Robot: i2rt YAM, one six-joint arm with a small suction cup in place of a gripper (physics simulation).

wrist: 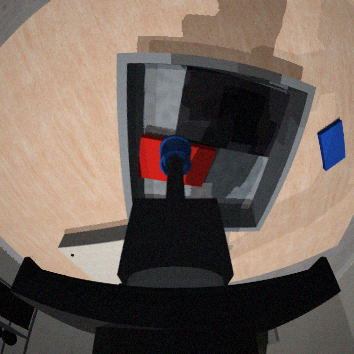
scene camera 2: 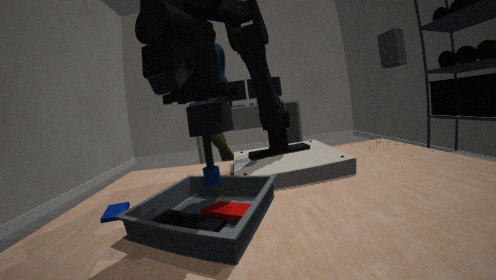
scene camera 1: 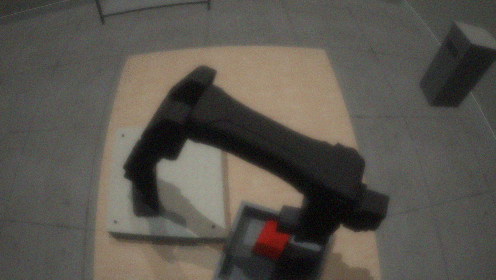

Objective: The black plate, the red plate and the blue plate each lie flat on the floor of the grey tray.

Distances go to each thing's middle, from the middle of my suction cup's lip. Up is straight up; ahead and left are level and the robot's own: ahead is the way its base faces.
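Labels:
Positions relative to my suction cup: red plate [scene camera 1: 270, 244] 50 mm behind, 20 mm to the left, 80 mm below; black plate [scene camera 2: 172, 217] 20 mm behind, 80 mm to the right, 90 mm below; blue plate [wrist: 328, 137] 120 mm behind, 260 mm to the right, 90 mm below; grey tray [scene camera 2: 189, 194] 50 mm behind, 30 mm to the right, 70 mm below.

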